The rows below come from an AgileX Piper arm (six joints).
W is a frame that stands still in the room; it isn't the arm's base.
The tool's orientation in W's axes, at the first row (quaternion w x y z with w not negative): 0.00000 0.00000 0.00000 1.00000
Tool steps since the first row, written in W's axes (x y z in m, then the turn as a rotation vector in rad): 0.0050 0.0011 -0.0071 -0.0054 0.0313 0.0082; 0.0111 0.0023 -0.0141 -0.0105 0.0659 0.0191; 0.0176 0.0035 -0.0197 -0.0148 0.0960 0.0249; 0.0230 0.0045 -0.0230 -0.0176 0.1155 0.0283; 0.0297 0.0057 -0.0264 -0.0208 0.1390 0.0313; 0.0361 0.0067 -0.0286 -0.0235 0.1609 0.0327; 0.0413 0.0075 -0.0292 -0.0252 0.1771 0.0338; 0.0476 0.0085 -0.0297 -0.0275 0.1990 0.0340; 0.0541 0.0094 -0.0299 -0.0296 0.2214 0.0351; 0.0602 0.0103 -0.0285 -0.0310 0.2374 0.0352; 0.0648 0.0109 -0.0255 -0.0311 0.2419 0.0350
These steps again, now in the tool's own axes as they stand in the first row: -0.0050 -0.0011 -0.0071 0.0054 -0.0313 0.0082; -0.0111 -0.0023 -0.0141 0.0105 -0.0659 0.0191; -0.0176 -0.0035 -0.0197 0.0148 -0.0960 0.0249; -0.0230 -0.0045 -0.0230 0.0176 -0.1155 0.0283; -0.0297 -0.0057 -0.0264 0.0208 -0.1390 0.0313; -0.0361 -0.0067 -0.0286 0.0235 -0.1609 0.0327; -0.0413 -0.0075 -0.0292 0.0252 -0.1771 0.0338; -0.0476 -0.0085 -0.0297 0.0275 -0.1990 0.0340; -0.0541 -0.0094 -0.0299 0.0296 -0.2214 0.0351; -0.0602 -0.0103 -0.0285 0.0310 -0.2374 0.0352; -0.0648 -0.0109 -0.0255 0.0311 -0.2419 0.0350
